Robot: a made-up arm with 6 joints.
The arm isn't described. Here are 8 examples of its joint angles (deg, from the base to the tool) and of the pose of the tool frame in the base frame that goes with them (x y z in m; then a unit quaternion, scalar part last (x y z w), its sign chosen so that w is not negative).
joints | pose
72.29 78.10 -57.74 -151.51 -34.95 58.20 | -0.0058 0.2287 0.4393 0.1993 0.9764 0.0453 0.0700
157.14 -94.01 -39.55 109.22 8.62 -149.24 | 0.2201 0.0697 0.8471 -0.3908 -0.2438 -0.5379 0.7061
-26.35 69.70 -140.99 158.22 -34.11 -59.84 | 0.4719 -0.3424 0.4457 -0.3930 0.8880 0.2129 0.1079
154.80 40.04 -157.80 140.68 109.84 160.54 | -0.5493 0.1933 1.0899 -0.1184 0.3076 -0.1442 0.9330
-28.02 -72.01 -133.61 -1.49 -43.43 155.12 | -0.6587 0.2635 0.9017 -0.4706 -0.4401 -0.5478 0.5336
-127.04 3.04 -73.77 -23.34 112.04 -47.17 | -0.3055 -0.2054 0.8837 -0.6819 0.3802 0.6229 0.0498
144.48 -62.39 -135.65 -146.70 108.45 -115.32 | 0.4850 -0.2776 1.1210 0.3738 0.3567 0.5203 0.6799
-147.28 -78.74 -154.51 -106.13 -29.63 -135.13 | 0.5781 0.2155 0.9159 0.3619 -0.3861 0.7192 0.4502
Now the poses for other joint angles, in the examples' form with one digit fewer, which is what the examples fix.
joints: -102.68 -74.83 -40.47 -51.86 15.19 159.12
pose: 0.057 0.154 1.064 0.100 0.847 -0.460 0.247
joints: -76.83 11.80 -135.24 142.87 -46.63 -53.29
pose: -0.059 -0.422 1.008 0.043 0.947 -0.246 0.204
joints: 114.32 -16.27 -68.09 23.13 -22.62 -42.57
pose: 0.001 0.251 1.190 -0.646 -0.268 -0.665 0.263
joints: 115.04 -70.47 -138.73 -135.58 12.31 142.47
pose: 0.129 -0.496 1.157 -0.351 0.308 -0.206 0.860
